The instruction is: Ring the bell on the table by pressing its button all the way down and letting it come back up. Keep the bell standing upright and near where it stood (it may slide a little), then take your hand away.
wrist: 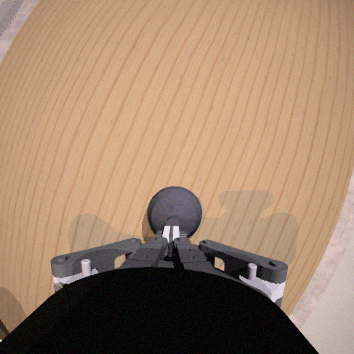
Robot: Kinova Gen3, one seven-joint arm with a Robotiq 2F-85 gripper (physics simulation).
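Places are measured from the arm's base along level axes (x ahead, y left, z up), in millimetres.
Where they show: gripper, between the fingertips: [171, 235].
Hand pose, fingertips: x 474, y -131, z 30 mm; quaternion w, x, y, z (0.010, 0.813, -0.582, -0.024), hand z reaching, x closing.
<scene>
After its pixels a point has its place.
The dark grey, round bell [175, 204] @(x 493, y -126, z -28 mm) stands upright on the wooden table [165, 100] @(x 638, y -55, z -70 mm), in the lower middle of the wrist view. My gripper [171, 235] @(x 474, y -130, z 30 mm) is shut with nothing between its fingers. The pale fingertips overlap the near part of the bell's dome in the view, at its button [173, 220] @(x 479, y -130, z -4 mm). The top edge of the button shows and the fingertips hide the rest. I cannot tell whether they touch it.
The gripper's shadow [257, 220] @(x 505, y -267, z -70 mm) falls on the table on both sides of the bell. The table's right edge runs down the right side of the view, with pale floor [330, 280] beyond. Another edge shows at the top left.
</scene>
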